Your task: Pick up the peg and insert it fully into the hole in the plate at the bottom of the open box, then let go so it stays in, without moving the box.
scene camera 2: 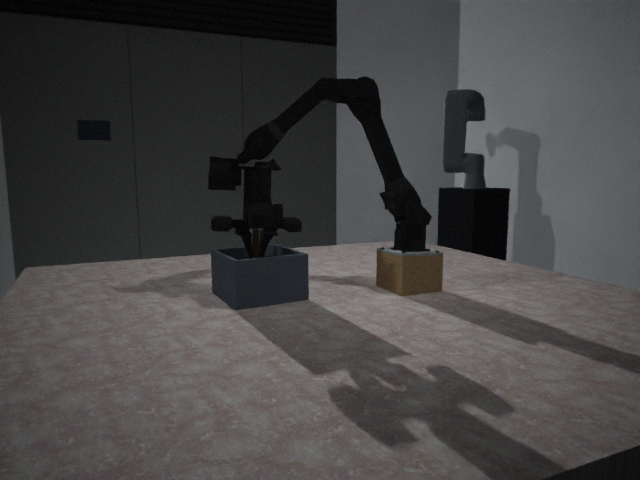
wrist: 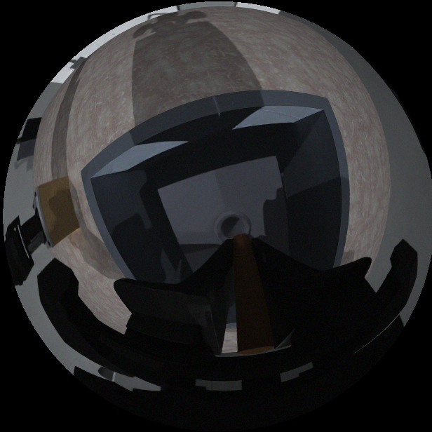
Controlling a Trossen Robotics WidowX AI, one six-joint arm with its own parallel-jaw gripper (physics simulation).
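Places are measured from the arm's base along level axes (x left, y ahead, z down), in millimetres.
Pixels of known places: arm's base at its link origin: (scene camera 2: 410, 250).
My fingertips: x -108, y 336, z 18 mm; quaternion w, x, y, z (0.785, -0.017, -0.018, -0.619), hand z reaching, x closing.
Ahead of a thing's pixels: the offset from my fingertips to its middle.
The brown peg @(dx -3, dy -2, dz -34 mm) (scene camera 2: 255, 242) (wrist: 251, 300) stands roughly upright between the fingers of my gripper (scene camera 2: 255, 253) (wrist: 241, 244). My gripper is shut on the peg, with its fingertips at the rim of the open box. The dark blue-grey box @(dx +9, dy -3, dz +21 mm) (scene camera 2: 273, 281) (wrist: 341, 200) stands on the table. Inside it, in the wrist view, the grey plate (wrist: 200, 205) lies at the bottom, with the round hole (wrist: 233, 226) in a raised ring. The peg's lower tip shows at the near edge of that ring in the wrist view; its height above the hole is hard to tell.
The tan base block (scene camera 2: 410, 271) (wrist: 59, 210) of my arm stands to the right of the box in the scene view. The box walls surround my fingertips closely. Behind the table, a grey arm (scene camera 2: 454, 134) stands on a black pedestal (scene camera 2: 473, 222).
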